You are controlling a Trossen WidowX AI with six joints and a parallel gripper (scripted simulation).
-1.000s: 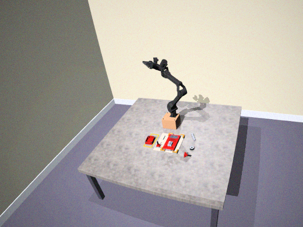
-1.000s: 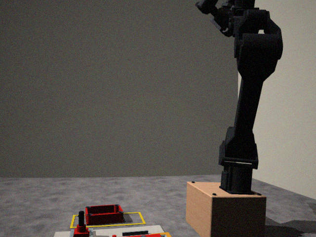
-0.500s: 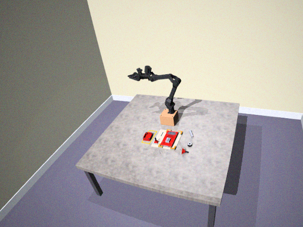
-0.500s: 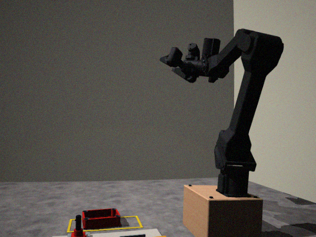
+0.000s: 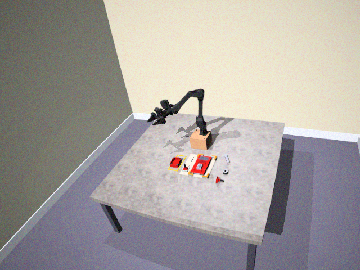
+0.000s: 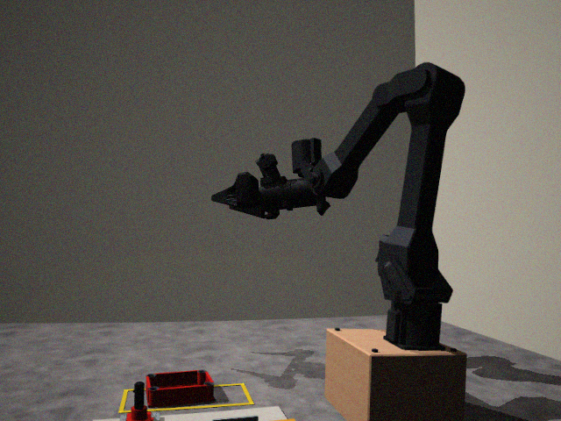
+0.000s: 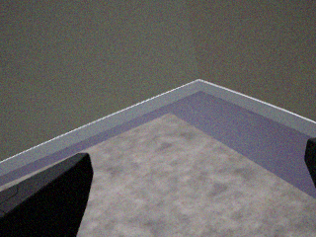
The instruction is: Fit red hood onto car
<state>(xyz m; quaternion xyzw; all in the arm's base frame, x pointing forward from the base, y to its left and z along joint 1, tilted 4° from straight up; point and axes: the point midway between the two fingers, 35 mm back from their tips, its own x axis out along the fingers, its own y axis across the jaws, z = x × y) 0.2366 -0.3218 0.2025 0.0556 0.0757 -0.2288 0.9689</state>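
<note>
The red hood lies 300 mm below my gripper tip, 220 mm to the left of it and 70 mm ahead of it. Round my gripper tip: grey bar (600 mm to the left, 300 mm below, 100 mm behind); then white jig (430 mm to the left, 300 mm below, 40 mm ahead); then grey engine block (450 mm to the left, 290 mm below, 70 mm ahead).
</note>
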